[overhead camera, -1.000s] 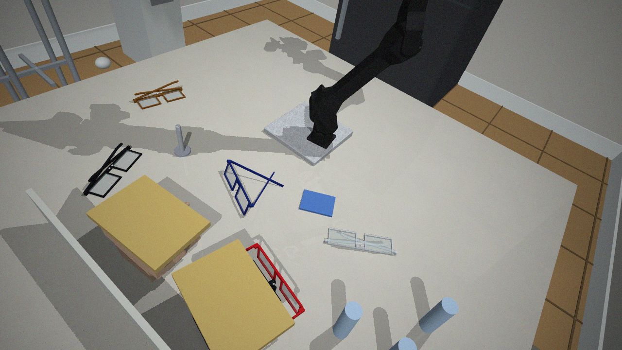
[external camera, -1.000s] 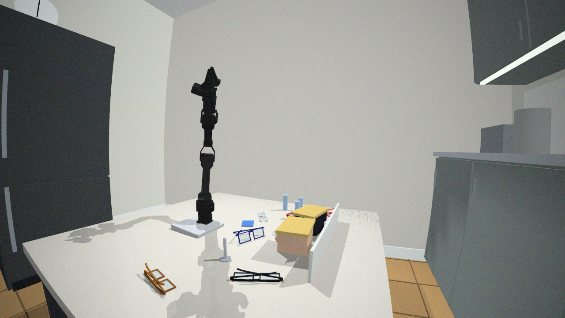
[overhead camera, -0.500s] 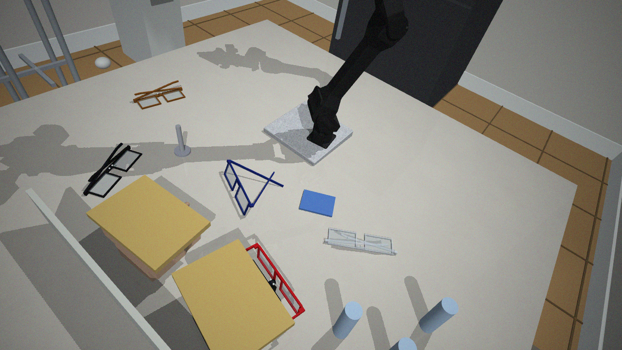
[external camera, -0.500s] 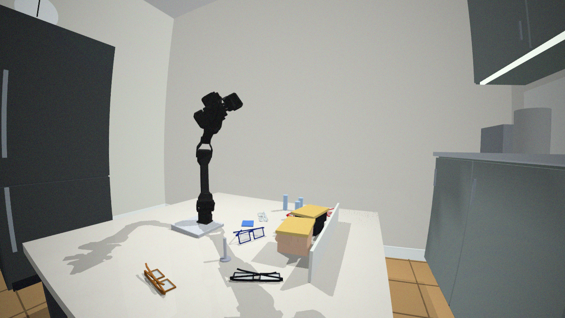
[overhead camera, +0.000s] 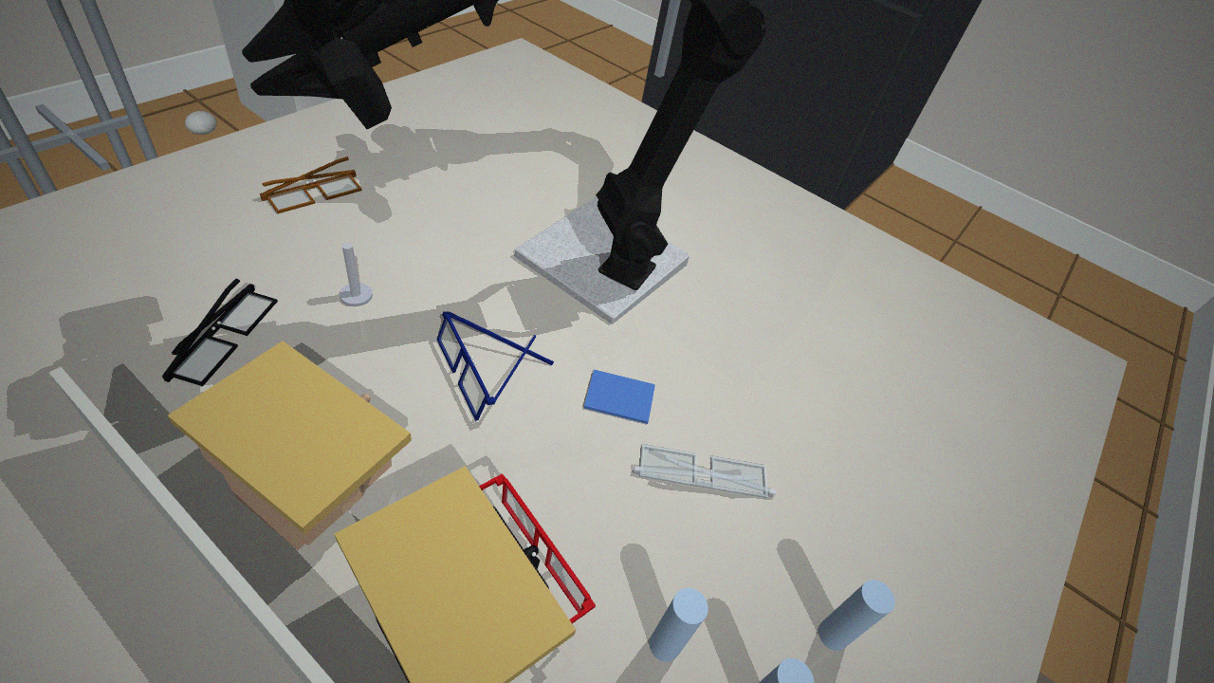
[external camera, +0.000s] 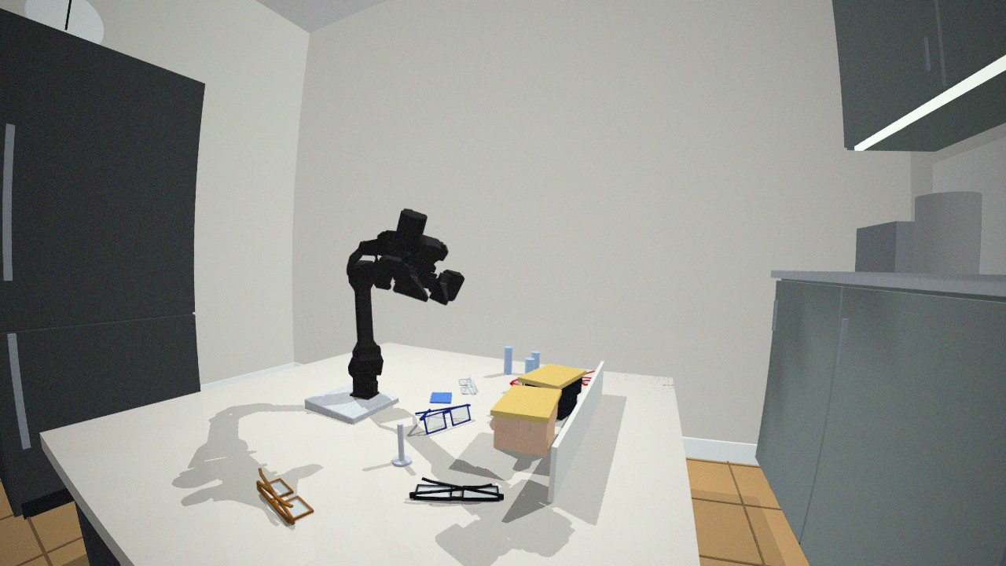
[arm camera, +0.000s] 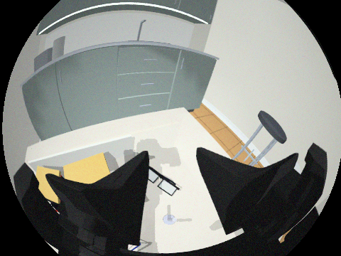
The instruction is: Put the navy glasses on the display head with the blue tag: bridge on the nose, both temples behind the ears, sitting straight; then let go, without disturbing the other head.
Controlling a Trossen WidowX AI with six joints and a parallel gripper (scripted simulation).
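Now: the grey post stand 31 cm below my gripper tip, 8 cm behind it and 1 cm to the right of it. The rest, counted from my gripper tip: white panel 28 cm below, 28 cm ahead, 24 cm to the left; then blue card 36 cm to the left, 33 cm below, 14 cm behind; then skin-coloured display head 28 cm below, 15 cm to the left, 13 cm ahead.
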